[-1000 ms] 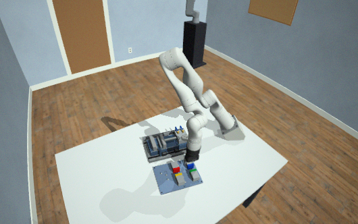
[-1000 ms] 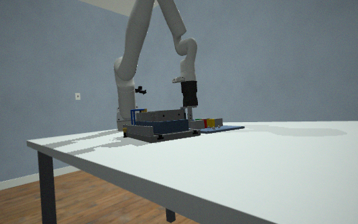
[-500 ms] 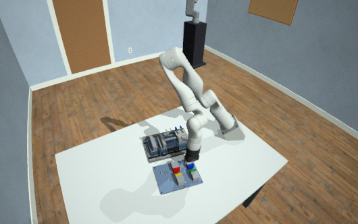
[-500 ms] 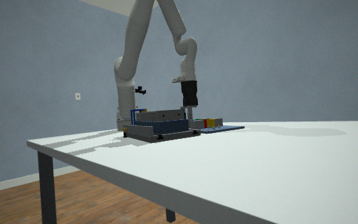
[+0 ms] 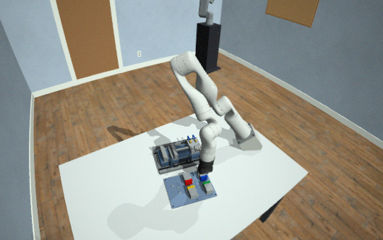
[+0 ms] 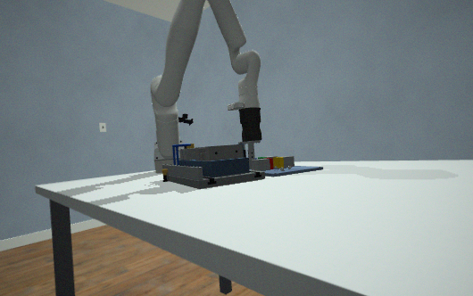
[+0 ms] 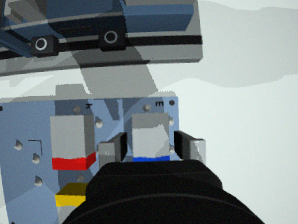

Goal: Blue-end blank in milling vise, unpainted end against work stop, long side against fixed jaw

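My gripper is now 30 mm above the blue-ended blank. Round my hand: red-ended blank 80 mm ahead, 40 mm to the right, 30 mm below; blue plate 100 mm ahead, 60 mm below; green-ended blank 40 mm ahead, 80 mm to the left, 30 mm below.
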